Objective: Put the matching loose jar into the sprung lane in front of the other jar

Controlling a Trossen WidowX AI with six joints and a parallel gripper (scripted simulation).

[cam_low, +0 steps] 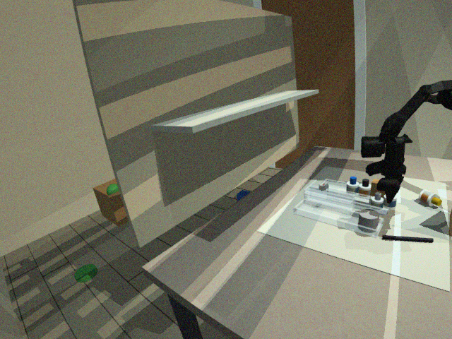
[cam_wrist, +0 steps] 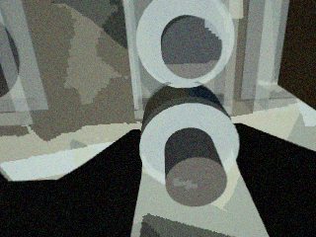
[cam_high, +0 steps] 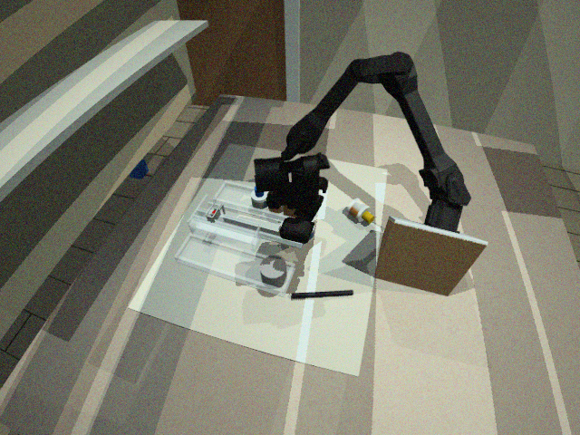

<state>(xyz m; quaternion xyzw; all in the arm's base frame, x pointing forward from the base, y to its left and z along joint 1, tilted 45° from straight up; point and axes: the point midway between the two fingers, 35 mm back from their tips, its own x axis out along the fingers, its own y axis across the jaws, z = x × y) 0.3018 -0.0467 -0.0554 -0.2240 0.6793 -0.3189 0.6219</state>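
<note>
Right now my gripper tip is 5 cm short of the grey cylinder, 12 cm to the right of it and 2 cm above it. Also, from my gripper tip: black rod: 7 cm behind, 14 cm to the left, 4 cm below.
</note>
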